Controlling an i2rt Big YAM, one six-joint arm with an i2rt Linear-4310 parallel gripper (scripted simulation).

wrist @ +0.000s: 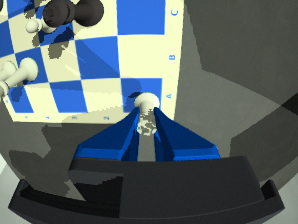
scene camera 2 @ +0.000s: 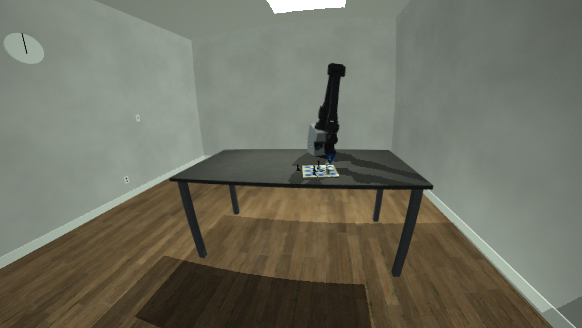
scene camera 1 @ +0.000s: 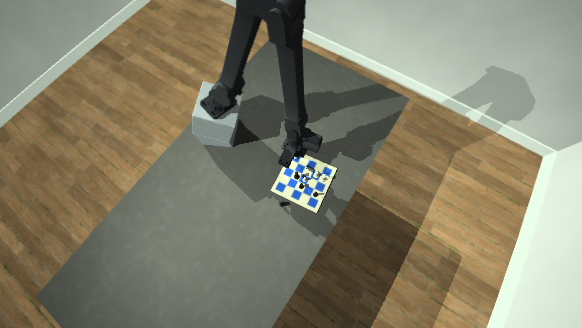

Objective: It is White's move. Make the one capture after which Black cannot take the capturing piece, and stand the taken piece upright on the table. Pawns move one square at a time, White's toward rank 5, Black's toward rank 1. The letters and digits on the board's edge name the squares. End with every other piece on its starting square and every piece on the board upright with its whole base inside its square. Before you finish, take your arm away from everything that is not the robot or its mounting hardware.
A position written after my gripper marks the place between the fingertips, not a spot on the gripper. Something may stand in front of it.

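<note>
There's my gripper [wrist: 146,113] that I can see, and a white piece [wrist: 146,101] along with it.
</note>
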